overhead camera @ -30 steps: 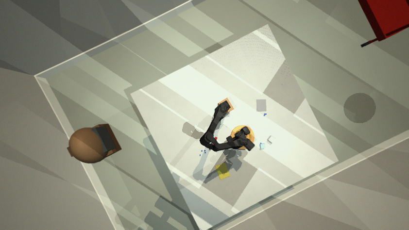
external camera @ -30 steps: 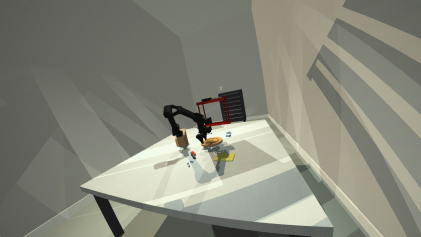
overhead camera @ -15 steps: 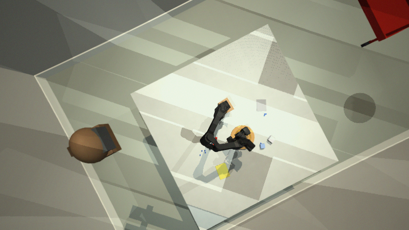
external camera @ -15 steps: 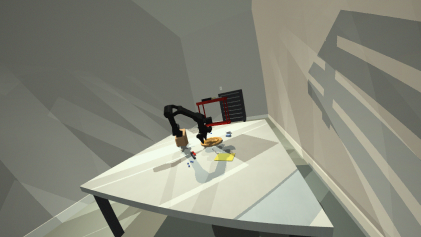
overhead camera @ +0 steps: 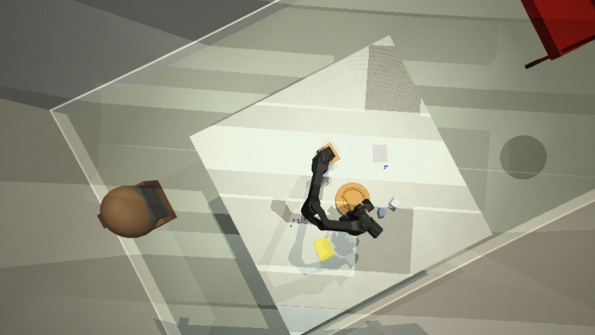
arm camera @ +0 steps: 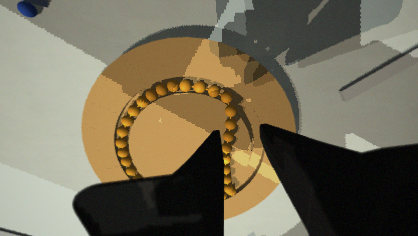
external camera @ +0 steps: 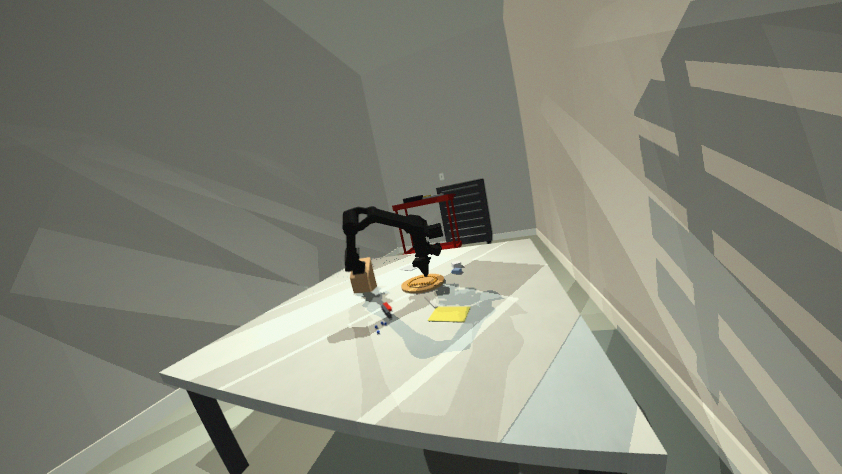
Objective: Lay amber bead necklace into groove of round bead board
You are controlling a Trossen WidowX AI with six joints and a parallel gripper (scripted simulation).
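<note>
My gripper tip is now 5 cm above the round bead board, 4 cm to the right of it and 4 cm past it. The rest, counted from my gripper tip: light blue cube (14 cm to the left, 11 cm ahead, 4 cm below); red-handled tool (19 cm to the right, 13 cm behind, 5 cm below); white cube (24 cm to the left, 10 cm ahead, 4 cm below).
</note>
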